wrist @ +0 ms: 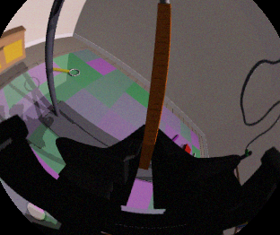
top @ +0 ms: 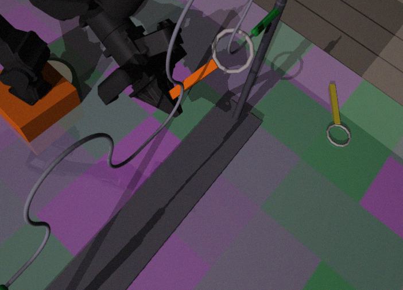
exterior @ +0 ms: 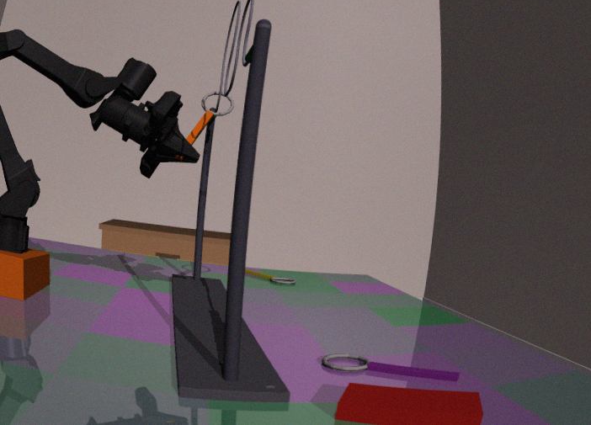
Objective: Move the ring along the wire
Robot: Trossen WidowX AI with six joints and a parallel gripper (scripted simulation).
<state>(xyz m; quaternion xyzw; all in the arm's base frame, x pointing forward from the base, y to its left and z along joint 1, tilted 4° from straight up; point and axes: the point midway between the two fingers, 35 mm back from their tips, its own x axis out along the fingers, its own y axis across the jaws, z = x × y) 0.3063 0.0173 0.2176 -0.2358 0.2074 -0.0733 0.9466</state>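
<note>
Now: the orange-handled ring 1 cm ahead of my gripper tip, 5 cm to the left of it and 8 cm above it. Also, from my gripper tip: red block (12 cm ahead, 50 cm to the right, 24 cm below); then purple-handled ring (17 cm ahead, 36 cm to the right, 25 cm below); then yellow-handled ring (27 cm ahead, 34 cm to the left, 25 cm below).
</note>
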